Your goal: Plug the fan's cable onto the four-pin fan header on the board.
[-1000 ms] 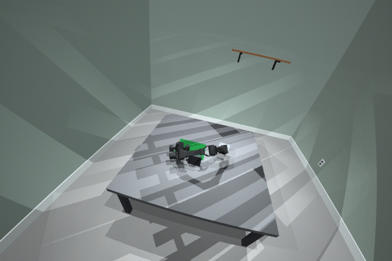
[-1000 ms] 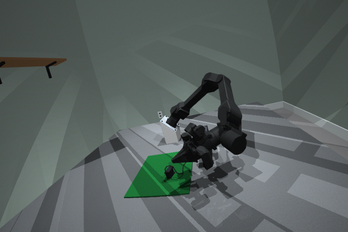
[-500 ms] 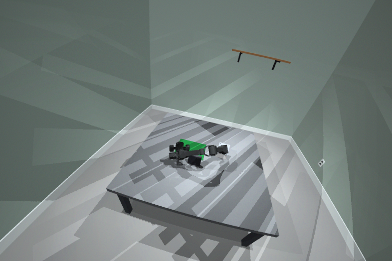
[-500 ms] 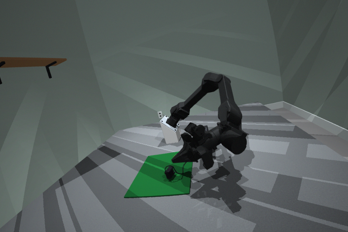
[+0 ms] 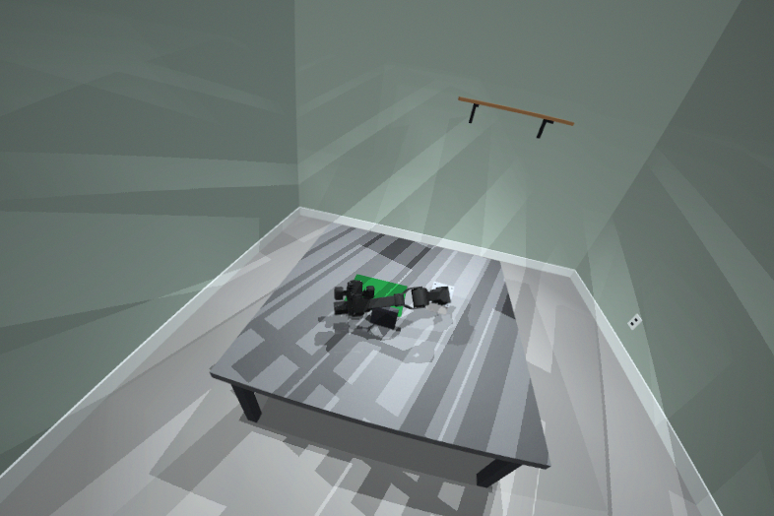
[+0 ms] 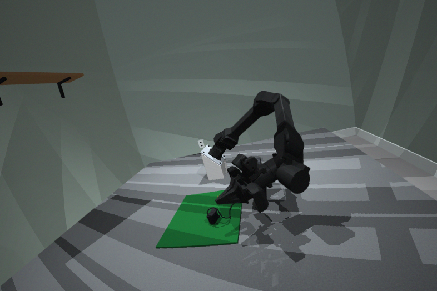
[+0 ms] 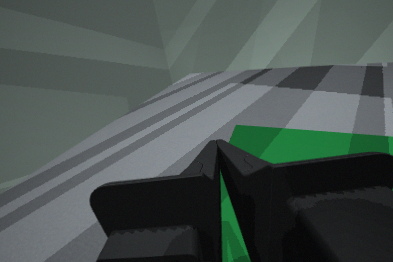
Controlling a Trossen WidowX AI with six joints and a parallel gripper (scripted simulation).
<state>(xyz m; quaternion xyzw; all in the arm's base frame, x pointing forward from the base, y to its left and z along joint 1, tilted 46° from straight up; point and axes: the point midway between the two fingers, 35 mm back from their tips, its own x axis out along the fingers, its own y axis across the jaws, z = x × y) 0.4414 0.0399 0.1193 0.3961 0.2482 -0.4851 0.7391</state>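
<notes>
Now: the black plug 9 cm below my gripper tip, 8 cm behind it and 5 cm to the right of it. From my gripper tip the other things lie so: black fan (19 cm behind, 10 cm to the left, 5 cm below); green board (13 cm below, 12 cm behind, 9 cm to the right).
</notes>
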